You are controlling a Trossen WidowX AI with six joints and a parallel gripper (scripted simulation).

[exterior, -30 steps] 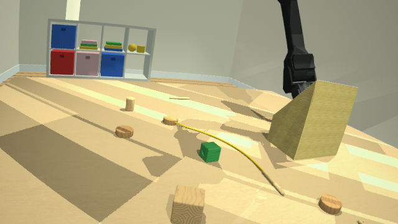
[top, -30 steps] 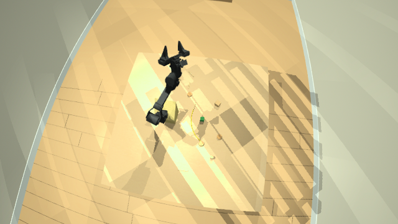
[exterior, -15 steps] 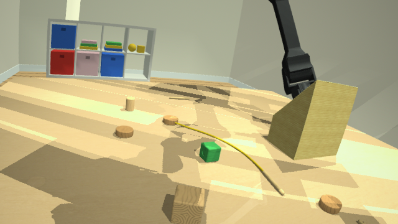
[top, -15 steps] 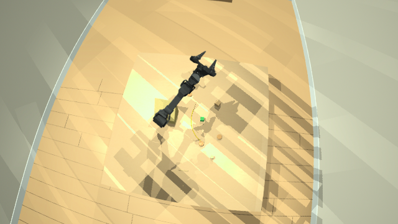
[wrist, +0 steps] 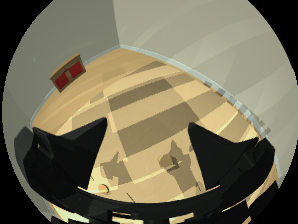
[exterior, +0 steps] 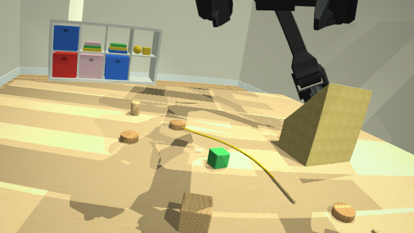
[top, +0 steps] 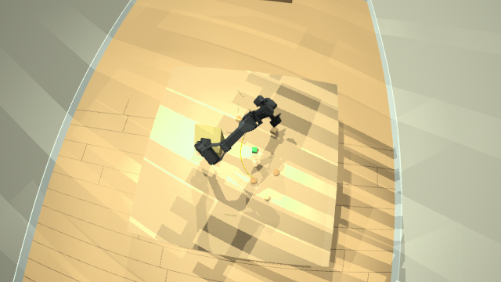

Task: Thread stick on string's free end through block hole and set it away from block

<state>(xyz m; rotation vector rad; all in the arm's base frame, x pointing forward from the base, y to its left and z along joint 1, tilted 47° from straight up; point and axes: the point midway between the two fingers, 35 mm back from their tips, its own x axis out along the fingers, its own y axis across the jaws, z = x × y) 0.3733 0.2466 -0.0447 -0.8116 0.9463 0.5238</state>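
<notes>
Right now my gripper tip is 90 mm past the green cube, 190 mm to the left of it and 240 mm above it. The rest, counted from my gripper tip: wooden block 10 mm ahead, 40 mm to the right, 230 mm below; peg 30 mm ahead, 480 mm to the right, 230 mm below; round wooden button 70 mm behind, 380 mm to the right, 240 mm below.
</notes>
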